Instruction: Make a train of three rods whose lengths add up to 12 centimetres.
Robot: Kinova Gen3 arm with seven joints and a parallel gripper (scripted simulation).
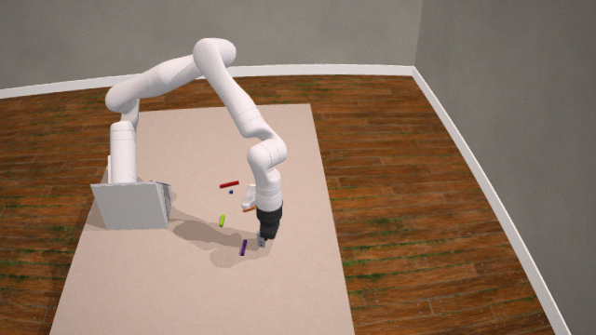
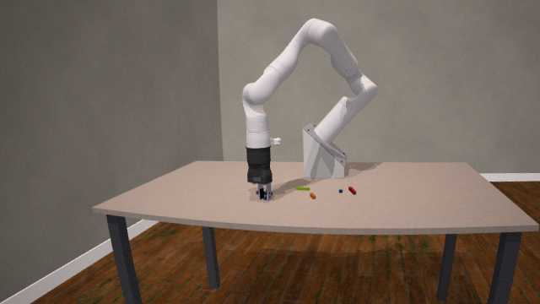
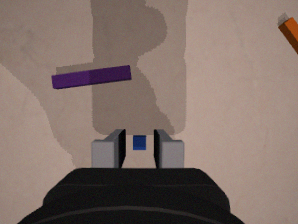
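The purple rod is 60 mm behind my hand, 20 mm to the right of it and 10 mm below it. Round my hand: orange rod 150 mm to the left, 50 mm behind, 10 mm below; then lime rod 140 mm behind, 90 mm to the left, 10 mm below; then red rod 270 mm to the left, 140 mm behind, 10 mm below.
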